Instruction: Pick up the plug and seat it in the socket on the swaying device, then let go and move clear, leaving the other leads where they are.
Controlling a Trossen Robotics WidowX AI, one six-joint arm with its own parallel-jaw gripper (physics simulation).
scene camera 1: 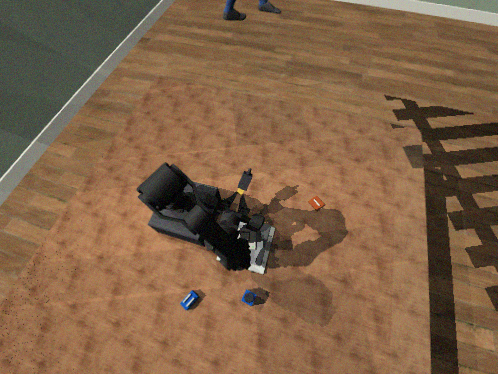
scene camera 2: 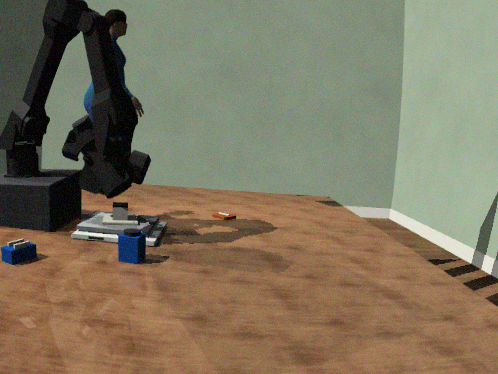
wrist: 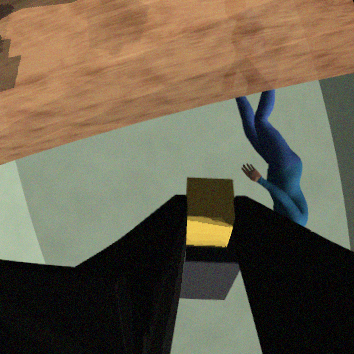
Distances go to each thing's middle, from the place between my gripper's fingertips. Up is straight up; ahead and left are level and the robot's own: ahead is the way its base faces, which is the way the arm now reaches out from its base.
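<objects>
Grey device [scene camera 2: 107, 222]: my hand 5 cm short of it, 11 cm to the left of it, 9 cm above it.
</objects>
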